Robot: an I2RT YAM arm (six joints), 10 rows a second.
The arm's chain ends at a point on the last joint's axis. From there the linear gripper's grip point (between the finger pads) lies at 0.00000 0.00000 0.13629 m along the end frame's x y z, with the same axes.
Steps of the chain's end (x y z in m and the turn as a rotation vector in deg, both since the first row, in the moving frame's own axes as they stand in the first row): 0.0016 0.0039 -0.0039 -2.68 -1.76 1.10; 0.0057 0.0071 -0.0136 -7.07 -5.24 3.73; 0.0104 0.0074 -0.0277 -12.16 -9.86 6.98; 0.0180 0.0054 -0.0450 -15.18 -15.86 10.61; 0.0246 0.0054 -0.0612 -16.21 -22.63 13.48; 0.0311 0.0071 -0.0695 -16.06 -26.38 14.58; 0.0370 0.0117 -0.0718 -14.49 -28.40 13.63; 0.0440 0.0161 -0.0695 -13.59 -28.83 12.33; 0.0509 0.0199 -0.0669 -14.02 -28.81 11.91; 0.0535 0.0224 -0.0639 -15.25 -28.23 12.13
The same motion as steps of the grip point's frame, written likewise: -0.0026 0.0102 -0.0041 -2.68 -1.76 1.10; -0.0073 0.0234 -0.0152 -7.07 -5.24 3.73; -0.0145 0.0345 -0.0327 -12.16 -9.86 6.98; -0.0219 0.0370 -0.0549 -15.18 -15.86 10.61; -0.0311 0.0359 -0.0769 -16.21 -22.63 13.48; -0.0327 0.0353 -0.0887 -16.06 -26.38 14.58; -0.0305 0.0363 -0.0923 -14.49 -28.40 13.63; -0.0240 0.0394 -0.0900 -13.59 -28.83 12.33; -0.0170 0.0444 -0.0876 -14.02 -28.81 11.91; -0.0134 0.0496 -0.0846 -15.25 -28.23 12.13
